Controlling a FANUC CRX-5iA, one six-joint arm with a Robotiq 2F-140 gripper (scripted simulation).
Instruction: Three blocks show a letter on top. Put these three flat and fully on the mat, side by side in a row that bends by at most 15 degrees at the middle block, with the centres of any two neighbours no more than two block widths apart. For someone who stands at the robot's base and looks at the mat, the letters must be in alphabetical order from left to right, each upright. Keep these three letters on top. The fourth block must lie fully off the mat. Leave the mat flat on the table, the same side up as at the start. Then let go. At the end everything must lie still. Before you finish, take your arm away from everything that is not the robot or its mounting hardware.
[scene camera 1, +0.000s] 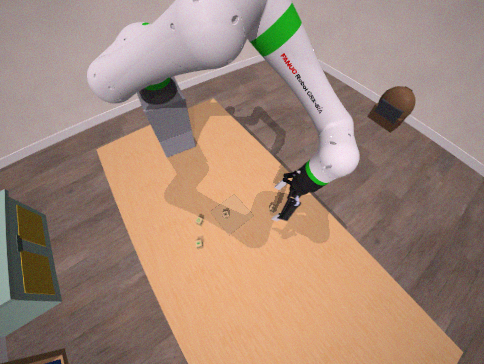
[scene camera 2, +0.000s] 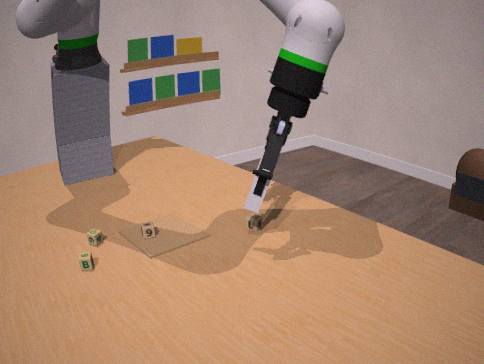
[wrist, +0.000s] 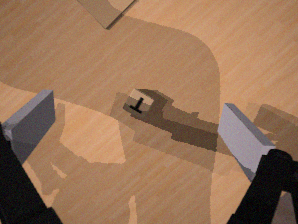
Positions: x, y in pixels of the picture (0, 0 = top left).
my gripper: scene camera 1 275, 203; scene camera 2; wrist
same spot on my gripper: (wrist: 256, 155) = (scene camera 2: 264, 151)
